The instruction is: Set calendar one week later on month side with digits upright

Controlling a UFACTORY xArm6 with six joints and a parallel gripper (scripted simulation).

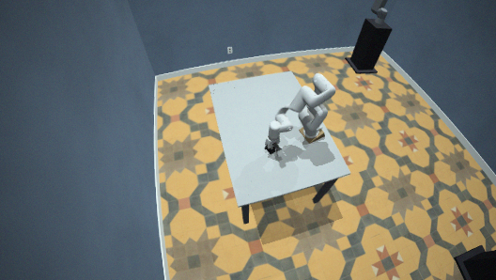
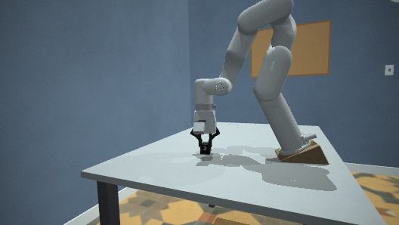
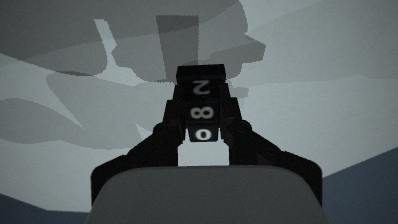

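Right now my hand is 3 cm above the black calendar tray, 2 cm to the left of it and 1 cm short of it.
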